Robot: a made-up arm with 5 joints. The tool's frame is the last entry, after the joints. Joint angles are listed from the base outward. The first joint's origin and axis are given. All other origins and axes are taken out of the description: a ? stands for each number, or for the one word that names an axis. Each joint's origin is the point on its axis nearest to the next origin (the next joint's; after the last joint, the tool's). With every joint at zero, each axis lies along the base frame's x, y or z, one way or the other. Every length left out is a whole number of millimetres.
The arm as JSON. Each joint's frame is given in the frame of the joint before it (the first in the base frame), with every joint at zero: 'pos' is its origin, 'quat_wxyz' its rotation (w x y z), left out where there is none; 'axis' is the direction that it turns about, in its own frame. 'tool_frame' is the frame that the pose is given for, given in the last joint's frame.
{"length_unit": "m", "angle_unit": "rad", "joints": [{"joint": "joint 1", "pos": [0.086, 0.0, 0.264], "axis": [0.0, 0.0, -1.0]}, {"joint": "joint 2", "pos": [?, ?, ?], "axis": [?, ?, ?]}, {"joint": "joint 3", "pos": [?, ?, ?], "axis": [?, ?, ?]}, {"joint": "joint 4", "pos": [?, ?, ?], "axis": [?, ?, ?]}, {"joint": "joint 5", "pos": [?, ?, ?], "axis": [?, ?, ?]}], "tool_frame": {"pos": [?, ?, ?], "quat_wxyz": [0.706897, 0.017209, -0.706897, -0.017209]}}
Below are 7 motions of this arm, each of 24 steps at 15 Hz.
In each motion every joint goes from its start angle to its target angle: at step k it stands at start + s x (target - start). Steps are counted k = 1, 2, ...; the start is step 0. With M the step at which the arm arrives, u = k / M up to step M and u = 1 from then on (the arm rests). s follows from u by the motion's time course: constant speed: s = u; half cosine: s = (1 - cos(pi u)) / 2; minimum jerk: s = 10 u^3 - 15 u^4 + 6 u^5.
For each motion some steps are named. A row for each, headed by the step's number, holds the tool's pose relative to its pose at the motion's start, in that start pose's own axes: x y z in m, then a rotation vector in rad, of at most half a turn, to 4 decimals.
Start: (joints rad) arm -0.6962 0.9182 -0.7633 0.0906 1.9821
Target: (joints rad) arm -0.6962 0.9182 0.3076 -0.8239 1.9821
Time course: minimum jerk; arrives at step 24
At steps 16, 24:
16: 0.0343 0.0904 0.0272 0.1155 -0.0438 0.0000
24: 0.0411 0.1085 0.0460 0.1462 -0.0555 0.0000

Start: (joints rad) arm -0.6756 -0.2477 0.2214 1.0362 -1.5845
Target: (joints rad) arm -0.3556 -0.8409 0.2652 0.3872 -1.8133
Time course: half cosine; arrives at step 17
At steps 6, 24:
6: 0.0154 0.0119 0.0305 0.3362 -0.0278 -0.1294
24: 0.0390 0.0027 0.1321 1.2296 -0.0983 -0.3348

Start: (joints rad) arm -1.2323 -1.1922 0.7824 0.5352 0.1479
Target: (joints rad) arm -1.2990 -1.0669 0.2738 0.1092 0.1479
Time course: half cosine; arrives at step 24
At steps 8, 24:
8: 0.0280 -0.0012 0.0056 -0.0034 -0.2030 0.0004
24: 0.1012 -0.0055 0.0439 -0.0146 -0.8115 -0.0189

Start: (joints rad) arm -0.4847 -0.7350 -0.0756 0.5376 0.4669
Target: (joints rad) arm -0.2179 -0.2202 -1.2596 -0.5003 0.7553
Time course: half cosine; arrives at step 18
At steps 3, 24:
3: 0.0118 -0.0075 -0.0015 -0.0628 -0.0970 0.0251
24: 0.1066 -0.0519 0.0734 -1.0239 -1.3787 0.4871

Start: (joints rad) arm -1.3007 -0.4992 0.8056 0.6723 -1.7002
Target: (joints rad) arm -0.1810 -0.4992 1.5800 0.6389 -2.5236
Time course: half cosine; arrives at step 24
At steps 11, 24:
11: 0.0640 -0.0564 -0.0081 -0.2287 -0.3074 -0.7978
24: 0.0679 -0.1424 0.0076 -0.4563 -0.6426 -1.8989

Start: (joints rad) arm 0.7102 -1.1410 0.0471 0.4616 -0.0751
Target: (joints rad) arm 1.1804 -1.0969 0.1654 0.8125 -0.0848
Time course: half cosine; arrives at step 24
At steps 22, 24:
22: -0.0437 -0.0368 0.0020 -0.4936 0.4357 0.1641
24: -0.0443 -0.0376 0.0024 -0.5031 0.4428 0.1651

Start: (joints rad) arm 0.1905 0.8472 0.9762 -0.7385 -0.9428
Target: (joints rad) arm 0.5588 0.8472 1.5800 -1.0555 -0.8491
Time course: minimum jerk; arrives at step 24
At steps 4, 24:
4: 0.0005 -0.0034 0.0016 -0.0118 0.0005 -0.0083
24: -0.0052 -0.0714 0.0617 -0.3018 0.0654 -0.2551

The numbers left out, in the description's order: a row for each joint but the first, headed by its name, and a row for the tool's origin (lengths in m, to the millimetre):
joint 2: xyz 0.037 0.001 0.0, axis 0.0 1.0 0.0
joint 3: xyz 0.034 0.0 0.137, axis 0.0 1.0 0.0
joint 4: xyz 0.111 0.0 0.004, axis 0.0 1.0 0.0
joint 5: xyz 0.077 0.0 0.0, axis -1.0 0.0 0.0
tool: xyz 0.0 0.0 0.0

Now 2 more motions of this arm.
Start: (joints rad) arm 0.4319 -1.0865 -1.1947 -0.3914 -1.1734
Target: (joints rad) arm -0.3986 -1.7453 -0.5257 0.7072 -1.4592
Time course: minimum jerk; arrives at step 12
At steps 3, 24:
3: 0.0173 -0.0062 -0.0010 -0.1328 -0.0327 -0.0728
24: 0.1221 -0.0494 0.1005 -1.1367 -0.2366 -0.9982

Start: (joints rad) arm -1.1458 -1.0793 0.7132 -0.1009 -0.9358
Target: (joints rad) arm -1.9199 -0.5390 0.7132 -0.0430 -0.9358
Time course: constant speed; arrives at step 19
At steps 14, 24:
14: -0.1039 0.0044 -0.0124 -0.0486 0.7016 -0.1404
24: -0.1436 0.0135 0.0049 -0.0445 0.9590 -0.1312

